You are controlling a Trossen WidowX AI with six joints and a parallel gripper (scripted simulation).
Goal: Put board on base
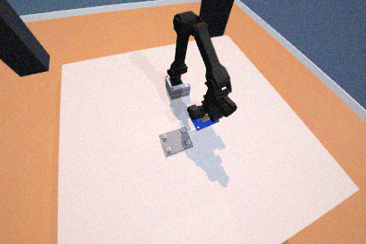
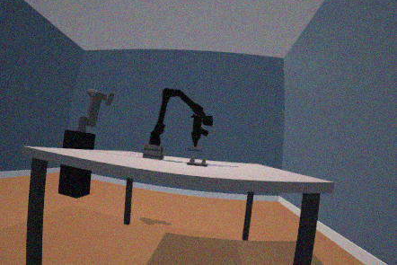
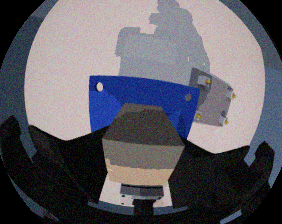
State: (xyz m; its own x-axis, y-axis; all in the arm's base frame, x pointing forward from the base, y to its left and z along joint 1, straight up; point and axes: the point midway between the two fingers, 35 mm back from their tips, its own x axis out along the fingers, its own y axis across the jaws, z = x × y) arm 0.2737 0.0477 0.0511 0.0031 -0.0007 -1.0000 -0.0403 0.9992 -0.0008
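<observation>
Right now my gripper tip is 16 cm to the left of the grey base, 10 cm above it and 3 cm short of it. Also, from my gripper tip: blue board right at my gripper tip.
</observation>
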